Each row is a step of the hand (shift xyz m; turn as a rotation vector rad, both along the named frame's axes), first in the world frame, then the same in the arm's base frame.
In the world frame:
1: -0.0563 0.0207 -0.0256 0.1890 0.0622 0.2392
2: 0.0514 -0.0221 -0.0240 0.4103 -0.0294 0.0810
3: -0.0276 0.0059 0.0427 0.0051 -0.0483 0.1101
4: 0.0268 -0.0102 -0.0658 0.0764 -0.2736 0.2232
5: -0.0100 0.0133 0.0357 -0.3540 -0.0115 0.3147
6: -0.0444 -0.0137 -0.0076 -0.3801 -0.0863 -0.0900
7: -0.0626 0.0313 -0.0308 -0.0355 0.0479 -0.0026
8: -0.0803 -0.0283 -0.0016 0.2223 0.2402 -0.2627
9: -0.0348 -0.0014 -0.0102 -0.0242 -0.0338 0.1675
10: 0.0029 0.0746 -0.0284 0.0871 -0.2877 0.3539
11: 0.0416 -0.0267 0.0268 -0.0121 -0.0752 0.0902
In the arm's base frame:
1: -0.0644 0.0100 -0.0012 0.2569 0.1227 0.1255
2: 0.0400 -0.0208 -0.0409 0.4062 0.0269 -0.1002
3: -0.0083 0.0107 0.0494 0.0576 -0.0270 0.1022
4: -0.0011 -0.0191 -0.0692 0.2053 -0.2200 0.1998
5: 0.0034 0.0184 0.0346 -0.1873 0.0098 0.4351
6: -0.0407 -0.0192 0.0139 -0.3635 -0.1387 0.0931
7: -0.0740 0.0188 -0.0044 -0.0409 0.0429 0.0072
8: -0.0680 -0.0360 0.0365 0.0522 0.2102 -0.3595
9: -0.0352 -0.0067 0.0060 0.0523 -0.0054 0.1644
10: -0.0214 0.0682 -0.0356 0.2706 -0.2093 0.3139
11: 0.0527 -0.0172 0.0093 0.0385 -0.0586 0.0950

